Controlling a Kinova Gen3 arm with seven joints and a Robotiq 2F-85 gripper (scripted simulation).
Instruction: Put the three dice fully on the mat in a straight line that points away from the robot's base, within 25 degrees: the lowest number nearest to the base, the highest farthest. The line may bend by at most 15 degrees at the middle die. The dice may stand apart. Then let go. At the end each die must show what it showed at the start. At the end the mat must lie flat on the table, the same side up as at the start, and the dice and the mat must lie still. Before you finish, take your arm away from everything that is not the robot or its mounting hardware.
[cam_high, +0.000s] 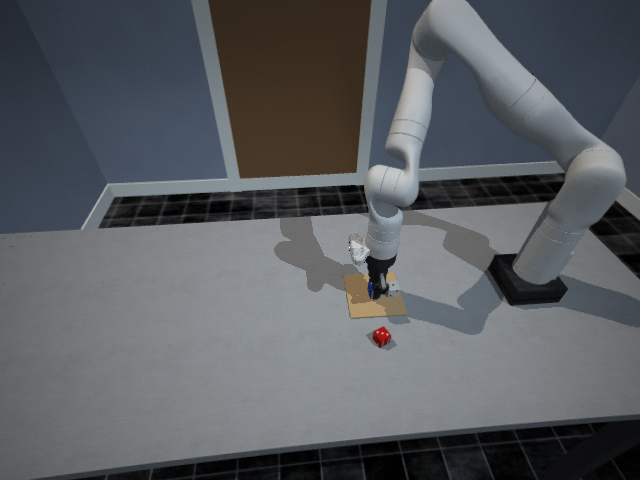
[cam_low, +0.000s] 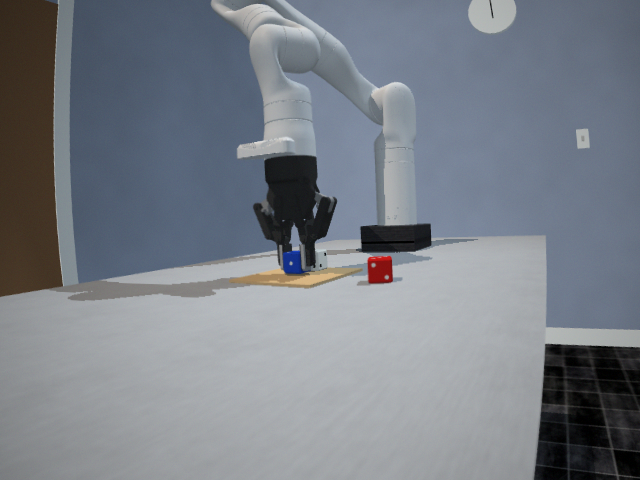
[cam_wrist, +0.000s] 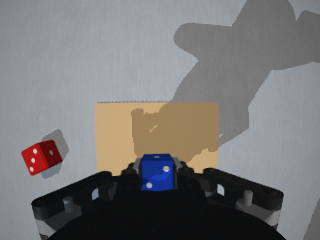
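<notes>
The blue die is 1 cm below my hand. Round my hand: white die: 5 cm behind, 1 cm below; then tan mat: 3 cm below; then red die: 13 cm to the left, 1 cm below.
</notes>
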